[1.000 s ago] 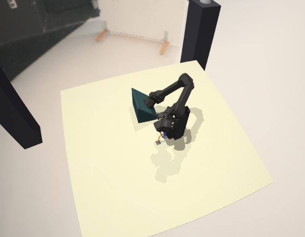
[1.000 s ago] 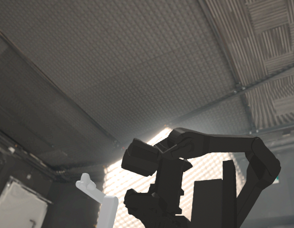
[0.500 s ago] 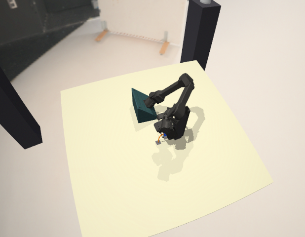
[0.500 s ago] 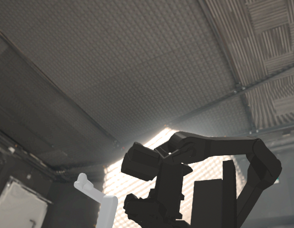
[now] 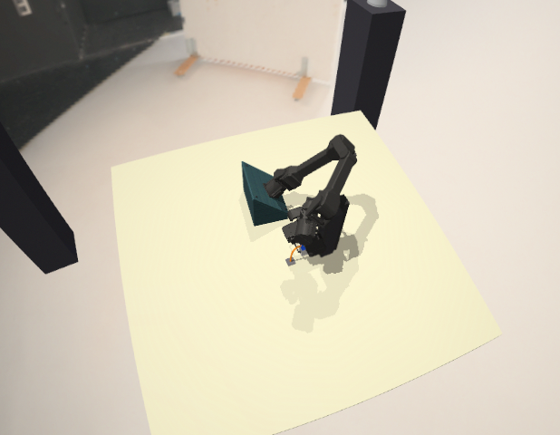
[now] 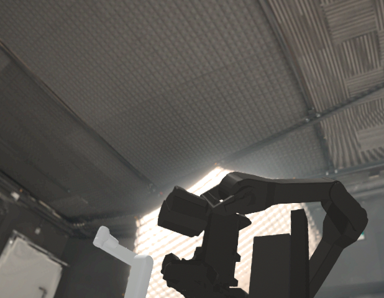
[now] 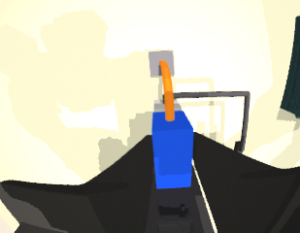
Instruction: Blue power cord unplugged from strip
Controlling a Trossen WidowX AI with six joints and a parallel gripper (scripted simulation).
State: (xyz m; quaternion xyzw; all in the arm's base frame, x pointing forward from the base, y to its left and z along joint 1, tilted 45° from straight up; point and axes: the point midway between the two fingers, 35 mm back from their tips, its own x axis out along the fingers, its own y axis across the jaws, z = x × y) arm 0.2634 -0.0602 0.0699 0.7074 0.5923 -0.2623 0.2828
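Right now the blue plug is 30 mm to the left of my gripper tip.
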